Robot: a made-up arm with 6 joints. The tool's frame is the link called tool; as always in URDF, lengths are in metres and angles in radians.
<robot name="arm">
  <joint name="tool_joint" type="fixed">
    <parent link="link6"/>
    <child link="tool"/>
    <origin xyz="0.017 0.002 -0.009" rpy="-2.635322 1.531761 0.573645"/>
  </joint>
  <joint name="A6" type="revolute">
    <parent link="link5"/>
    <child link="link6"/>
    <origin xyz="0.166 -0.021 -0.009" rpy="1.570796 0 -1.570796"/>
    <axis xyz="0 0 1"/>
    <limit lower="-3.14" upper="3.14" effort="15" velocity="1.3"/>
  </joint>
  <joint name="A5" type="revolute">
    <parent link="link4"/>
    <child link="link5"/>
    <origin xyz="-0.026 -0.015 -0.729" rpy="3.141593 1.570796 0"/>
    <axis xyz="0 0 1"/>
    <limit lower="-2.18" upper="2.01" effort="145" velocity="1.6"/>
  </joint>
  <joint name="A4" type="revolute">
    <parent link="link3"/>
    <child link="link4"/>
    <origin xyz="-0.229 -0.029 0.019" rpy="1.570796 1.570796 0"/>
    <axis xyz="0 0 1"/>
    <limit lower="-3.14" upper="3.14" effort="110" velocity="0.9"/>
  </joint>
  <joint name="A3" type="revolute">
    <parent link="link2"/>
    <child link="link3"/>
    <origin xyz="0.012 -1.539 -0.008" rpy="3.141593 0 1.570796"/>
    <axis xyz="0 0 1"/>
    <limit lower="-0.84" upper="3.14" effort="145" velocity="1.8"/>
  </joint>
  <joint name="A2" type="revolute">
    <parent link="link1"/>
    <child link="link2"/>
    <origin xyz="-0.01 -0.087 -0.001" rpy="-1.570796 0 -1.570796"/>
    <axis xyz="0 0 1"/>
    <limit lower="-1.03" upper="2.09" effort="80" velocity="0.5"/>
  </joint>
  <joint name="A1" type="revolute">
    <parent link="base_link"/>
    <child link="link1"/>
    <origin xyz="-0.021 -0.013 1.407" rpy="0 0 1.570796"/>
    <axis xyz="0 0 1"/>
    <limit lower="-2.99" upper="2.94" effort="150" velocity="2.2"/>
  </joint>
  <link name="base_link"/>
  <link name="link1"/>
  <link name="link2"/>
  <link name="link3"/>
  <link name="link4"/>
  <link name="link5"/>
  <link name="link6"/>
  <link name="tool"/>
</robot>
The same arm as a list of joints. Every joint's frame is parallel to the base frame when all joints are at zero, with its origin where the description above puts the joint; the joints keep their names.
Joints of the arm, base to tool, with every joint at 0 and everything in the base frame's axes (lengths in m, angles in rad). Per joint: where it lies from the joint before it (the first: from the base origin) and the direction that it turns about. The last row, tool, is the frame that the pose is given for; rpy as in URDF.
A1: axis +z xyz -0.021 -0.013 1.407
A2: axis +y xyz 0.087 -0.01 -0.001
A3: axis -y xyz 0.012 -0.008 1.539
A4: axis -x xyz -0.029 -0.019 0.229
A5: axis -y xyz 0.729 -0.026 0.015
A6: axis -x xyz 0.166 0.009 -0.021
tool: xyz 0.009 -0.002 -0.017 rpy -0.0677 0.0328 -0.0212
Joint limits (rad, base to tool): -2.99..2.94 -1.03..2.09 -0.84..3.14 -3.14..3.14 -2.18..2.01 -3.14..3.14

